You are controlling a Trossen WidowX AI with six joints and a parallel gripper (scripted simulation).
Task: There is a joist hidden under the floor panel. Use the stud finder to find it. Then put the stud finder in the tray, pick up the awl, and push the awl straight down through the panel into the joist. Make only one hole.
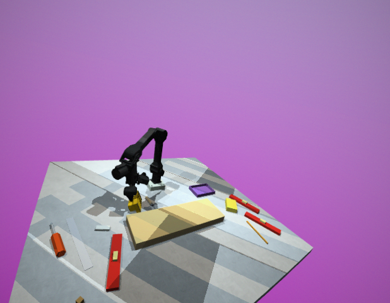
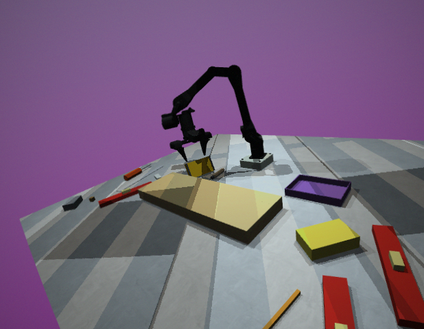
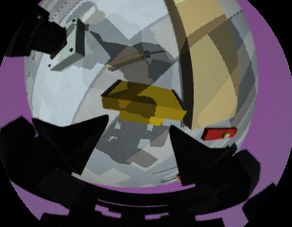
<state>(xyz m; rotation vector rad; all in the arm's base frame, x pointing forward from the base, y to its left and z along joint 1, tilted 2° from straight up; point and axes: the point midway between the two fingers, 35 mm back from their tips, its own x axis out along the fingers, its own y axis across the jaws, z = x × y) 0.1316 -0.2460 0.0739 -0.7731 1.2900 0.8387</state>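
The yellow stud finder lies 50 mm below my gripper tip, 20 mm ahead of it and 10 mm to the right of it. Also, from my gripper tip: clear ruler (290 mm to the right, 100 mm ahead, 70 mm below); white block (180 mm to the right, 90 mm ahead, 70 mm below); awl (110 mm to the left, 60 mm below, 40 mm ahead).
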